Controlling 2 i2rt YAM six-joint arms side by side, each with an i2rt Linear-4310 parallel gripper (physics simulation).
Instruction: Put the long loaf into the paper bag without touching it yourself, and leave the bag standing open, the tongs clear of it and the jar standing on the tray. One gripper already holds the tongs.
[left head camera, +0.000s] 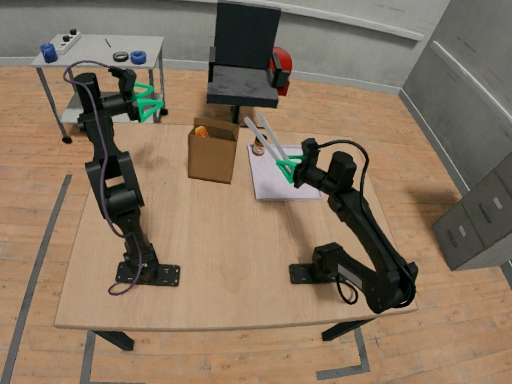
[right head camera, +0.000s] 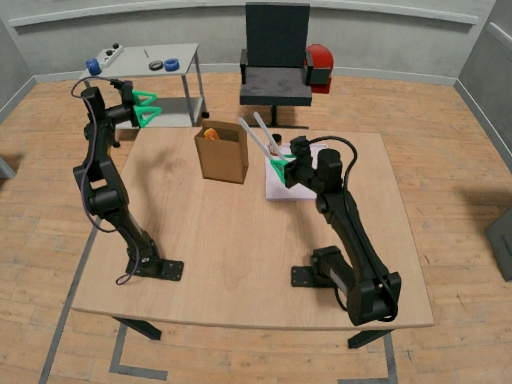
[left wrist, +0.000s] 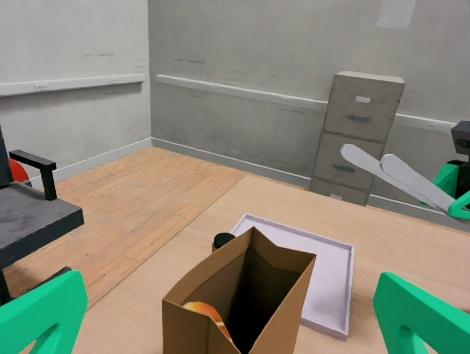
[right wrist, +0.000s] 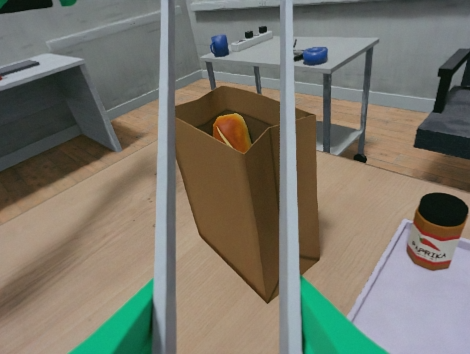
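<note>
The long loaf (left head camera: 201, 131) (right head camera: 211, 133) (left wrist: 205, 309) (right wrist: 233, 131) is inside the paper bag (left head camera: 211, 160) (right head camera: 223, 161) (left wrist: 185, 330) (right wrist: 220, 190), its top end just showing within the rim. The bag stands upright with its mouth open. My right gripper (left head camera: 283, 160) (right head camera: 278, 159) (left wrist: 434, 205) (right wrist: 227, 291) is shut on the tongs (left head camera: 264, 139) (right head camera: 256, 138) (left wrist: 370, 164) (right wrist: 166, 175), whose arms are apart, empty and clear of loaf and bag. The jar (left head camera: 258, 147) (right head camera: 272, 147) (left wrist: 224, 239) (right wrist: 434, 240) stands upright at the tray's back left corner. My left gripper (left head camera: 157, 97) (right head camera: 158, 102) (left wrist: 231, 286) is open and empty, high left of the bag.
The pale tray (left head camera: 270, 187) (right head camera: 280, 191) (left wrist: 330, 280) (right wrist: 400, 310) lies right of the bag, partly under my right gripper. A grey side table (left head camera: 95, 50) (right head camera: 135, 55) with blue items stands behind at the left. An office chair (left head camera: 242, 82) (right head camera: 275, 82) stands behind the table.
</note>
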